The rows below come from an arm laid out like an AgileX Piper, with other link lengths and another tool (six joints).
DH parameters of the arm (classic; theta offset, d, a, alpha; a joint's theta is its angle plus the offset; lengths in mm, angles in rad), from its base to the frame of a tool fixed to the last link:
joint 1: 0 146.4 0 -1.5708
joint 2: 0.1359 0 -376.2 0
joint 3: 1.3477 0 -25.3 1.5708
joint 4: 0 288.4 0 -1.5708
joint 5: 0 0 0 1.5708
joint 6: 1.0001 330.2 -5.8 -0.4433
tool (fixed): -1.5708 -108.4 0 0
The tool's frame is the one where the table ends.
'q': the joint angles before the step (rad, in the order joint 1, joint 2, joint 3, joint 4, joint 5, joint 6). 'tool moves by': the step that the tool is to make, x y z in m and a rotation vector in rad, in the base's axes. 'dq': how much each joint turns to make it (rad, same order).
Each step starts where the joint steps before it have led.
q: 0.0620 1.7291 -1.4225 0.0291 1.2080 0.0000
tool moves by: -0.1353 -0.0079 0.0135 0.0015 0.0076 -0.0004
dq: 0.0001 -0.3591 0.3656 0.0020 0.0010 0.0001
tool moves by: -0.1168 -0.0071 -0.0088 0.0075 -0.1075 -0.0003
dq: -0.0002 -0.4022 0.2987 0.0009 -0.0043 -0.0002
